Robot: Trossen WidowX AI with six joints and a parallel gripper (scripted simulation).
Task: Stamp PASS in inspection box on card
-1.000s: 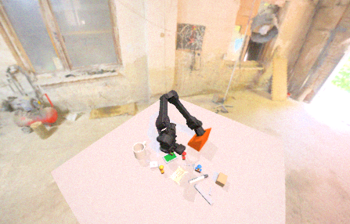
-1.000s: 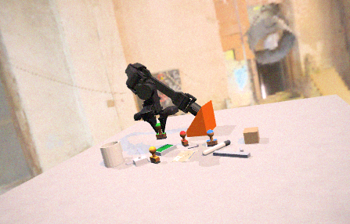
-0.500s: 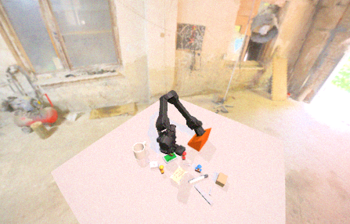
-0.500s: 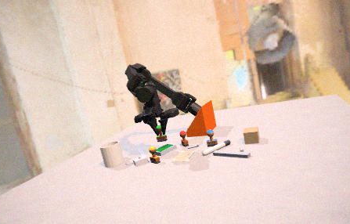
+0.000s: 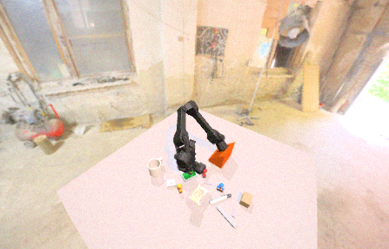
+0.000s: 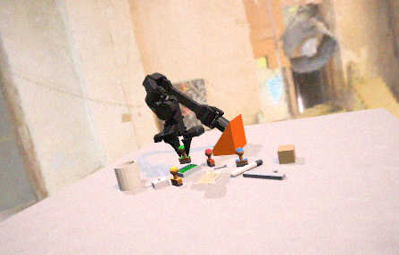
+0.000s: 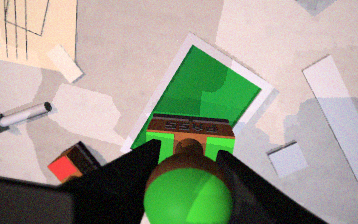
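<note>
My gripper tip is 6 cm above the green ink pad. Also, from my gripper tip: yellow-knobbed stamp: 11 cm ahead, 2 cm to the left, 4 cm below; green stamp: right at my gripper tip; red-knobbed stamp: 7 cm behind, 6 cm to the left, 4 cm below.
</note>
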